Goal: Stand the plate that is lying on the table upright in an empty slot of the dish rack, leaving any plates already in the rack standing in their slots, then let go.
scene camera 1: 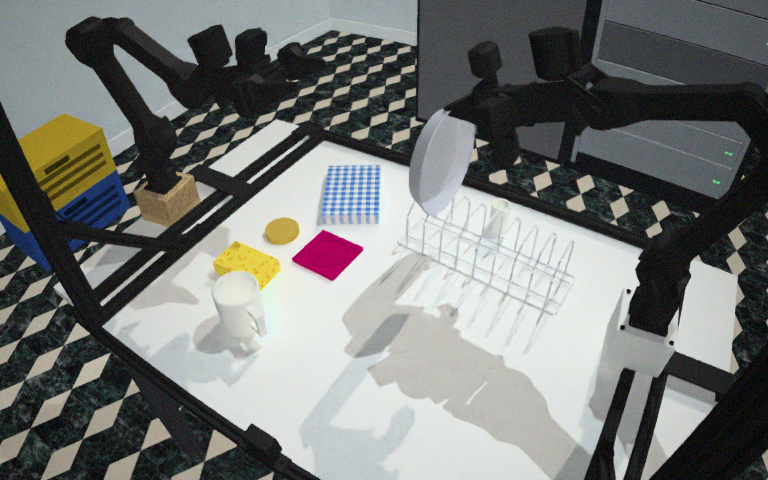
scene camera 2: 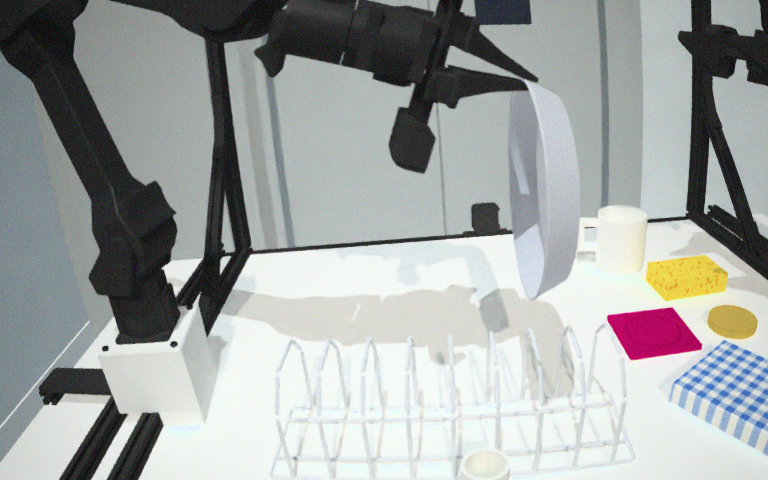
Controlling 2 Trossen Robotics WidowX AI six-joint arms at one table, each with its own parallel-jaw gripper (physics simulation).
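Frame: origin at the left arm's base, x up, y right, z ahead, level; millimetres.
Seen in the pictures: left gripper, between the fingertips: (scene camera 1: 311, 73) (scene camera 2: 704, 37); right gripper, between the fingertips: (scene camera 1: 445, 110) (scene camera 2: 535, 83); left arm's base, origin of its link: (scene camera 1: 163, 183); right arm's base, origin of its link: (scene camera 1: 649, 316) (scene camera 2: 148, 328).
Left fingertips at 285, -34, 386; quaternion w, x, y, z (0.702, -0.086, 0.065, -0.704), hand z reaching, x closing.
Observation:
Pixels of each thing's middle, then the offset from my left fingertips to it, as dx, dy, dz. "spot": a spot on its surface instead.
- pale plate, middle of its body: (scene camera 2: 541, 187) (scene camera 1: 441, 158) -132, -27, +212
- wire dish rack, middle of its body: (scene camera 2: 452, 398) (scene camera 1: 489, 239) -308, -57, +306
- white mug, middle of its body: (scene camera 2: 613, 236) (scene camera 1: 243, 307) -315, +245, -39
- yellow sponge, middle of its body: (scene camera 2: 686, 276) (scene camera 1: 246, 266) -348, +133, -111
- tan disc, middle of its body: (scene camera 2: 732, 321) (scene camera 1: 282, 230) -356, +10, -103
- magenta square, a spot on its surface: (scene camera 2: 654, 332) (scene camera 1: 330, 251) spot: -354, +31, +18
- checked block, middle of its body: (scene camera 2: 764, 402) (scene camera 1: 352, 192) -350, -149, -14
- small cream cup, middle of its body: (scene camera 1: 499, 216) -331, -160, +307
A pale plate (scene camera 1: 444, 161) (scene camera 2: 557, 192) hangs upright, rim down, above the table. My right gripper (scene camera 1: 448, 109) (scene camera 2: 531, 83) is shut on its top rim. In scene camera 1 the plate's lower edge overlaps the left end of the wire dish rack (scene camera 1: 573, 277) (scene camera 2: 453, 417). In scene camera 2 the plate appears above and behind the rack's right half, apart from it. No plate shows in the rack's slots. My left gripper (scene camera 1: 310, 70) is open and empty, raised at the upper left in scene camera 1.
A white mug (scene camera 1: 235, 305) (scene camera 2: 623, 240), yellow sponge (scene camera 1: 249, 263) (scene camera 2: 687, 277), tan disc (scene camera 1: 282, 230) (scene camera 2: 732, 321), magenta square (scene camera 1: 327, 254) (scene camera 2: 654, 332) and checked block (scene camera 1: 351, 192) (scene camera 2: 730, 384) lie left of the rack in scene camera 1. A small cream cup (scene camera 1: 498, 217) (scene camera 2: 485, 466) stands beside the rack.

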